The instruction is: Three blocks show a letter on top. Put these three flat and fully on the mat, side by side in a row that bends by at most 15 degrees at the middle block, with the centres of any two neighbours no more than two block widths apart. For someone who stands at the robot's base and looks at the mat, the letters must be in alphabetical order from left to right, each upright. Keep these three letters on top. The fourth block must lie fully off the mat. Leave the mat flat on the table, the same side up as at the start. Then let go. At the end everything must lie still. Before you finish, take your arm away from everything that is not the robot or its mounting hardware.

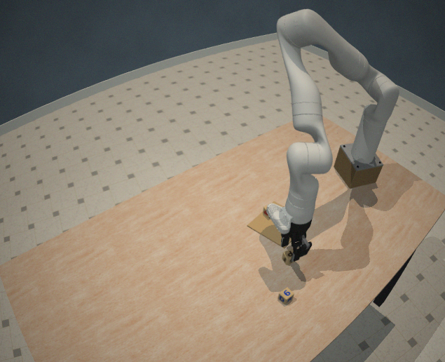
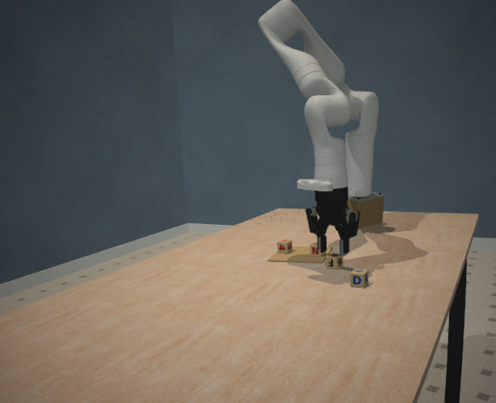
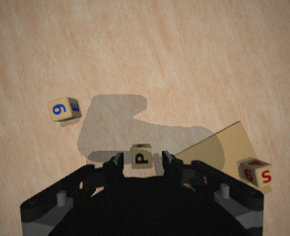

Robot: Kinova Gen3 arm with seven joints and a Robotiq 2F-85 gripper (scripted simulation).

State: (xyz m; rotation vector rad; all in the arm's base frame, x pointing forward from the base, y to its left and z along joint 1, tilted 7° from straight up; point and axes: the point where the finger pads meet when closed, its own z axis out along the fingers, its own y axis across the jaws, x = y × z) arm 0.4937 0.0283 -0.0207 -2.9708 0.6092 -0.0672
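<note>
Now: hand 11 cm to the left of the tan mat, 10 cm past it and 5 cm above it.
</note>
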